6 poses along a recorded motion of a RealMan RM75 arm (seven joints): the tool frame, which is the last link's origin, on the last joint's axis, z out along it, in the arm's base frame.
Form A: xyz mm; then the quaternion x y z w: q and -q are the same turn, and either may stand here.
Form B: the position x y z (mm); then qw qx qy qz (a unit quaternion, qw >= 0). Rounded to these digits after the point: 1 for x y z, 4 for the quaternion.
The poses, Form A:
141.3 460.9 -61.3 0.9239 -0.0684 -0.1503 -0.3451
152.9 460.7 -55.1 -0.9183 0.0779 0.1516 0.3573
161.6 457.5 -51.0 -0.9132 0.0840 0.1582 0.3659
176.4 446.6 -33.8 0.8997 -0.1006 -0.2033 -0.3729
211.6 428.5 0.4 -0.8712 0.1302 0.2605 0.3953
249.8 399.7 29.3 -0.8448 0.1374 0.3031 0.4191
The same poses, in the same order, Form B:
141.3 460.9 -61.3 0.3451 -0.9239 0.0684 0.1503
152.9 460.7 -55.1 0.3573 -0.9183 0.0779 0.1516
161.6 457.5 -51.0 0.3659 -0.9132 0.0840 0.1582
176.4 446.6 -33.8 0.3729 -0.8997 0.1006 0.2033
211.6 428.5 0.4 0.3953 -0.8712 0.1302 0.2605
249.8 399.7 29.3 0.4191 -0.8448 0.1374 0.3031

